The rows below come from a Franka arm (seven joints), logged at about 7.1 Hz.
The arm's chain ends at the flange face. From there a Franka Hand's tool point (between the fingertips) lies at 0.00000 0.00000 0.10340 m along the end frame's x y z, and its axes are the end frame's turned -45 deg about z.
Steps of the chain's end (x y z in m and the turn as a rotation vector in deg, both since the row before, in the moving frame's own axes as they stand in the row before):
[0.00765 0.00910 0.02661 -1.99 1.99 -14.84]
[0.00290 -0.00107 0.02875 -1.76 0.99 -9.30]
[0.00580 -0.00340 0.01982 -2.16 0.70 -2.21]
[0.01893 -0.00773 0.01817 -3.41 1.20 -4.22]
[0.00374 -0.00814 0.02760 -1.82 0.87 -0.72]
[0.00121 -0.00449 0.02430 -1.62 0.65 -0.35]
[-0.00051 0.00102 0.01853 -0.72 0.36 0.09]
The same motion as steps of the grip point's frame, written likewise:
[-0.00037 0.01686 0.02649 -2.81 0.00 -14.84]
[0.00211 0.00487 0.02869 -1.94 -0.54 -9.30]
[0.00471 0.00538 0.01974 -2.02 -1.03 -2.21]
[0.01625 0.01390 0.01796 -3.26 -1.56 -4.22]
[0.00721 0.00033 0.02754 -1.90 -0.67 -0.72]
[0.00280 0.00058 0.02425 -1.61 -0.69 -0.35]
[-0.00154 0.00174 0.01852 -0.76 -0.25 0.09]

